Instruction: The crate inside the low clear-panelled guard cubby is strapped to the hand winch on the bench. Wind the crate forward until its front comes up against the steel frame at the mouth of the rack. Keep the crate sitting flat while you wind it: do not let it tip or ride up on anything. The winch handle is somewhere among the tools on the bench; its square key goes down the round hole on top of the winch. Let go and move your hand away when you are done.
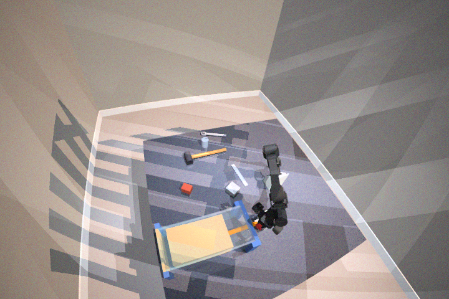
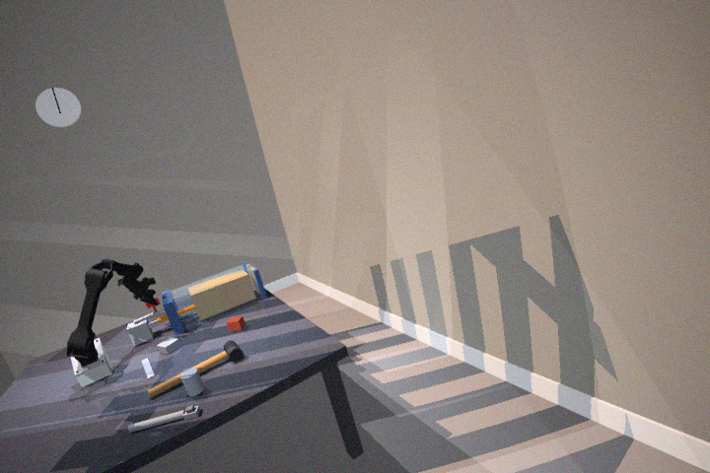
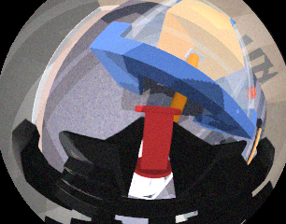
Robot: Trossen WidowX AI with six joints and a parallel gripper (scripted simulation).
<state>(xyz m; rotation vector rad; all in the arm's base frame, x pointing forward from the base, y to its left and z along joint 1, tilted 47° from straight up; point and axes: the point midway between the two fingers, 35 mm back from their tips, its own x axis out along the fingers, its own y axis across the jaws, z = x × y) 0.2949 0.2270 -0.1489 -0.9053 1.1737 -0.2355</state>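
Now: the winch handle 5 cm behind my gripper tip, 3 cm below it and 1 cm to the right of it. The rest, counted from my gripper tip: red knob (1 cm behind); blue frame (5 cm ahead, 4 cm to the right, 3 cm below); winch (13 cm behind, 10 cm below, 4 cm to the right).
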